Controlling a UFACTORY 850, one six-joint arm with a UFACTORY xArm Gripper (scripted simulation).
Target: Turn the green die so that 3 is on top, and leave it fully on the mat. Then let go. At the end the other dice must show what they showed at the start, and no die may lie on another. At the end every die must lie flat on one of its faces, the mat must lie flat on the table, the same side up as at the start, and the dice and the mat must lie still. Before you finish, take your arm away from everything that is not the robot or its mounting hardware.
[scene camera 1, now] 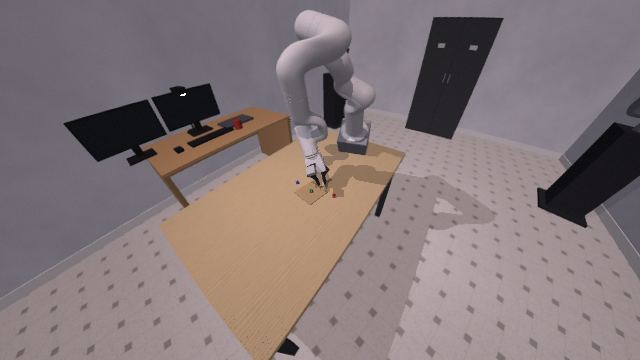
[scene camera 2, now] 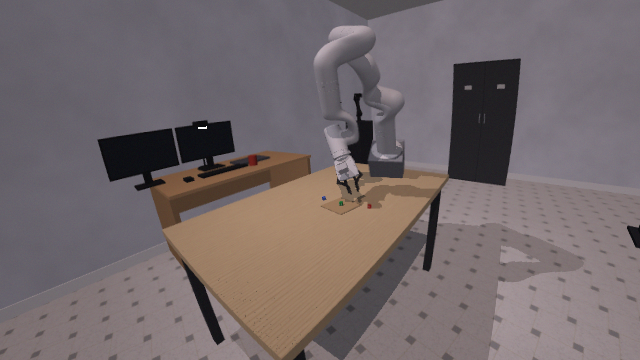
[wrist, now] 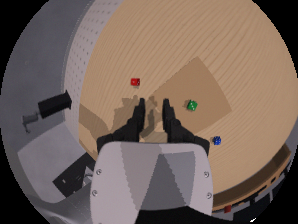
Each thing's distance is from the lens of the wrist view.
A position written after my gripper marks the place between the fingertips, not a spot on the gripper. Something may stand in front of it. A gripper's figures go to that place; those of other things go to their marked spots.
my gripper (wrist: 153, 105): 0.14 m
tan mat (wrist: 195, 82): 0.19 m
